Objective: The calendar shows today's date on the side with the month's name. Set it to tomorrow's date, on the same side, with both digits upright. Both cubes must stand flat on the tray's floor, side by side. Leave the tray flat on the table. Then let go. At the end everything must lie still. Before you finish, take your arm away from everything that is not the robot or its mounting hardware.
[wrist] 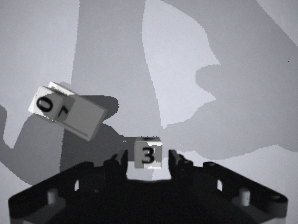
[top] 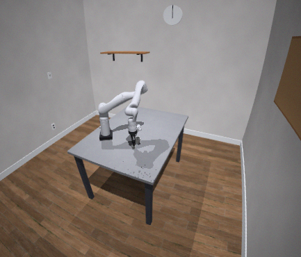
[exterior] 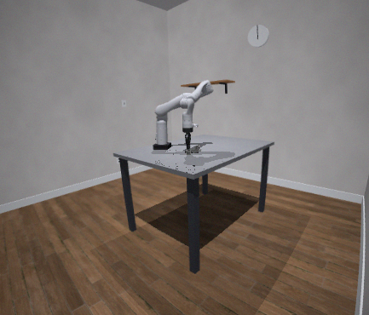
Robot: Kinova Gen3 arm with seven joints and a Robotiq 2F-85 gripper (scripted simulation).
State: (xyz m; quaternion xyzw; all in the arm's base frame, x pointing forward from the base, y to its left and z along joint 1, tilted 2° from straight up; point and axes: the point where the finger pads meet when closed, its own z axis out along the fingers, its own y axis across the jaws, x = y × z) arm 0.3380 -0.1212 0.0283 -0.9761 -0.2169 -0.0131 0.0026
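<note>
My gripper is now 40 mm above the white digit cube. Also, from my hand: calendar tray: 110 mm to the left, 50 mm below.
</note>
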